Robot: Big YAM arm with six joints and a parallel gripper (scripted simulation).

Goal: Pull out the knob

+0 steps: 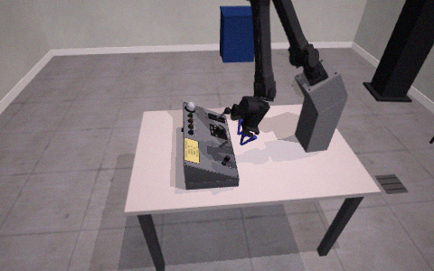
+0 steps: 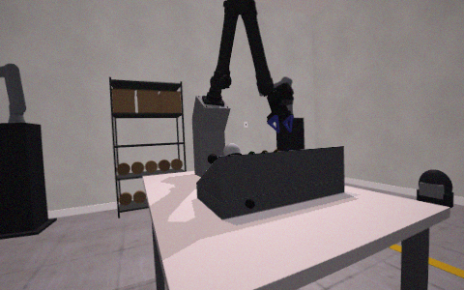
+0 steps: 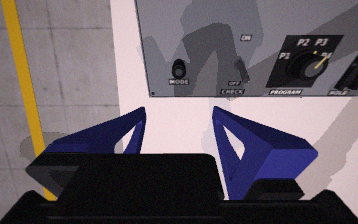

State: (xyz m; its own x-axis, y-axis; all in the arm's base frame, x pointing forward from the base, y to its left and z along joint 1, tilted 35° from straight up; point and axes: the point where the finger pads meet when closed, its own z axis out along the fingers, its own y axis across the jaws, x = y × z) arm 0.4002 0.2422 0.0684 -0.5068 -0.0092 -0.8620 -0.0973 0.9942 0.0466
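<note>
Right now the mode knob is 13 cm below my hand, 6 cm ahead of it and 1 cm to the left of it. Also, from my hand: check toggle 14 cm below, 11 cm to the right, 7 cm ahead; then black lever 35 cm to the right, 13 cm below, 8 cm ahead; then program dial 23 cm to the right, 13 cm below, 10 cm ahead.
</note>
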